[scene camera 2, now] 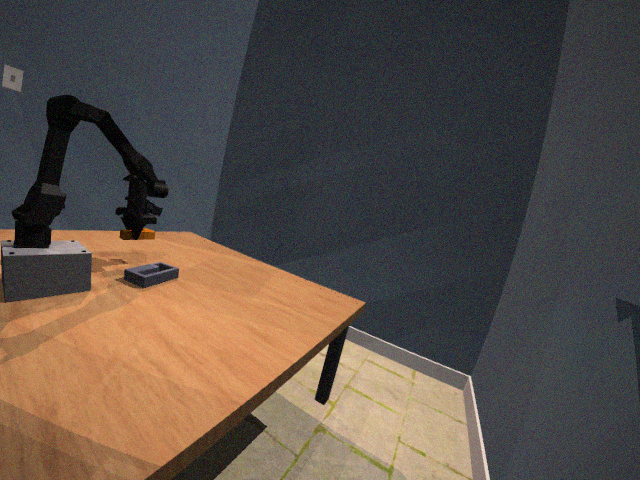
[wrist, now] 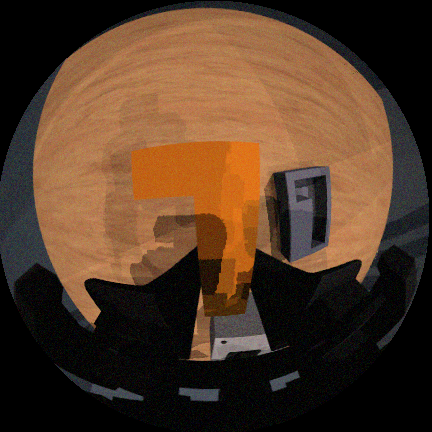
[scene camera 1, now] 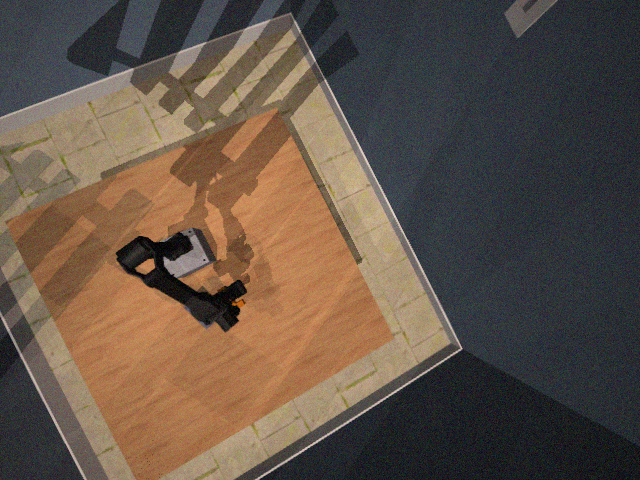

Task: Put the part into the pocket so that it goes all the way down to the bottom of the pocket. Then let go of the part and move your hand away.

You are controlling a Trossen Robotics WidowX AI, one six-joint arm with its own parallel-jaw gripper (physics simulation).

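Places are measured from the arm's base along level axes (x left, y ahead, z down), in metres.
Pixels of known places: gripper, between the fingertips: (scene camera 2: 133, 238) (wrist: 221, 249) (scene camera 1: 227, 295); arm's base, origin of its link: (scene camera 2: 31, 245) (wrist: 241, 355) (scene camera 1: 182, 245).
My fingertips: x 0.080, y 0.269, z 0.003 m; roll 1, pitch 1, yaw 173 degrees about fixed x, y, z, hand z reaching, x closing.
Observation:
Ahead of a thing's pixels: the offset from my fingertips to its middle. Level surfaces: height alone.
An orange L-shaped part @(dx +0.017, dy +0.012, dz -0.015 m) (scene camera 1: 238, 303) (scene camera 2: 147, 234) (wrist: 165, 172) is held above the table. My gripper (scene camera 2: 136, 233) (wrist: 221, 249) is shut on one leg of it; the other leg reaches left at the far end in the wrist view. The blue-grey block with the pocket @(dx -0.144, dy +0.020, dz +0.084 m) (scene camera 2: 143, 280) (wrist: 300, 232) lies on the table, right of the part in the wrist view. The part is apart from the block and not over it. The pocket's opening shows in part, with its inner walls in shade. In scene camera 1 the arm hides most of the block.
The arm's grey base box (scene camera 1: 193, 258) (scene camera 2: 46, 273) (wrist: 242, 345) stands on the wooden table @(dz +0.102 m) (scene camera 1: 310, 310) (scene camera 2: 206, 335) (wrist: 215, 65), close to the block. Dark shadows of the arm fall on the table. The table's edge shows in both scene views.

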